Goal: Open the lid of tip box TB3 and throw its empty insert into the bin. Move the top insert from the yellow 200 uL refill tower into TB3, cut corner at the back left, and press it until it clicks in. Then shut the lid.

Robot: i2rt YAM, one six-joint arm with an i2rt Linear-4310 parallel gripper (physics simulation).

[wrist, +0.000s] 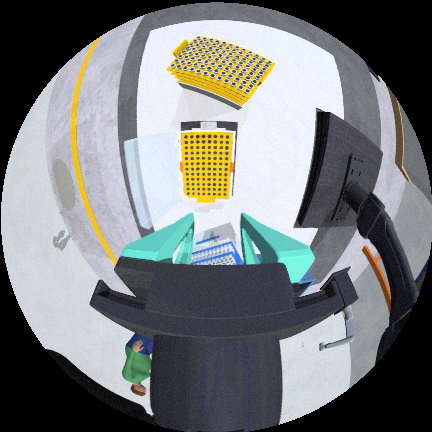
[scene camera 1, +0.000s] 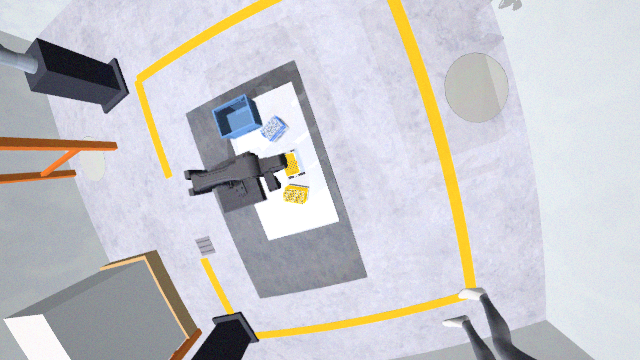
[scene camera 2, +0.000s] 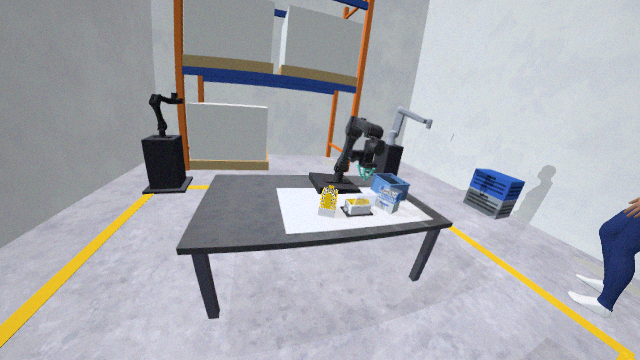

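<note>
Tip box TB3 (scene camera 2: 357, 210) stands on the white mat with its clear lid (wrist: 152, 172) open on the side away from the arm's base. A yellow insert with empty holes (scene camera 1: 291, 164) (scene camera 2: 358, 202) (wrist: 206, 165) sits in the box. The yellow refill tower (scene camera 1: 296, 194) (scene camera 2: 328, 200) (wrist: 222, 65) stands beside it, several tip-filled inserts high. The blue bin (scene camera 1: 236, 117) (scene camera 2: 390, 185) stands beyond the blue tower. My gripper (scene camera 2: 366, 173) (wrist: 216, 218) is partly open, with nothing between its fingers. It hangs above the mat, apart from the insert. In scene camera 1 the arm hides the fingers.
A blue refill tower (scene camera 1: 274, 128) (scene camera 2: 388, 200) (wrist: 216, 257) stands between TB3 and the bin. The arm's base plate (scene camera 1: 242, 195) (wrist: 330, 172) is at the rear edge of the dark table (scene camera 1: 310, 260) (scene camera 2: 230, 210). The white mat (scene camera 1: 280, 225) (scene camera 2: 300, 220) lies under the box and towers.
</note>
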